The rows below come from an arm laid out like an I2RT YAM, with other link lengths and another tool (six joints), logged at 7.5 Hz.
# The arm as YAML. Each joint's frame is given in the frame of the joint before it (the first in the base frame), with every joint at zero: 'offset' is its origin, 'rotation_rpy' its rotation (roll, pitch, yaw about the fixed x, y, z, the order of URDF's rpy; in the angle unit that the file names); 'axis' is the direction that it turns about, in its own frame. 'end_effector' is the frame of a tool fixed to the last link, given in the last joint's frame.
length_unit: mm
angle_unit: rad
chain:
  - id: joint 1
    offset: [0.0, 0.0, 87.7]
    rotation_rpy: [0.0, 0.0, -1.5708]
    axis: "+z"
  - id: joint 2
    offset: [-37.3, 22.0, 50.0]
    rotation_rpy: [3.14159, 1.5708, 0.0]
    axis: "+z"
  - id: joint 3
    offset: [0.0, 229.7, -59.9]
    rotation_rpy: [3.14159, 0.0, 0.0]
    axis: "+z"
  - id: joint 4
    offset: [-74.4, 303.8, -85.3]
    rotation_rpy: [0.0, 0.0, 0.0]
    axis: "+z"
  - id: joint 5
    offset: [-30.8, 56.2, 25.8]
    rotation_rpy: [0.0, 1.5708, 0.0]
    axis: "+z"
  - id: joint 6
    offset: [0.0, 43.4, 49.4]
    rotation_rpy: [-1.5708, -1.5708, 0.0]
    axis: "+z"
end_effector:
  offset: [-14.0, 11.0, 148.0]
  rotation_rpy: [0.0, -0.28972, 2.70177]
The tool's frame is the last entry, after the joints.
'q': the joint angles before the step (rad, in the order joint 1, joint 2, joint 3, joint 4, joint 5, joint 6). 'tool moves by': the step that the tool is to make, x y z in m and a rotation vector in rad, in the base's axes. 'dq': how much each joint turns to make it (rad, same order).
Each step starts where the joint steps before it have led.
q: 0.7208, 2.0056, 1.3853, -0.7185, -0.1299, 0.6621
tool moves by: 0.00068, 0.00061, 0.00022, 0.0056, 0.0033, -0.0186
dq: 0.0000, 0.0000, 0.0000, 0.0038, -0.0019, 0.0197
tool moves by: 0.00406, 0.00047, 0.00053, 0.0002, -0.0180, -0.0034
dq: 0.0000, 0.0000, 0.0001, 0.0137, 0.0122, 0.0005
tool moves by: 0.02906, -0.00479, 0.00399, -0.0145, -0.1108, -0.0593
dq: -0.0088, 0.0000, -0.0001, 0.0760, 0.0946, 0.0248
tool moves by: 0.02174, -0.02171, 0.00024, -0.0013, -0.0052, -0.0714
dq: -0.0591, 0.0000, 0.0000, 0.0034, 0.0080, 0.0103
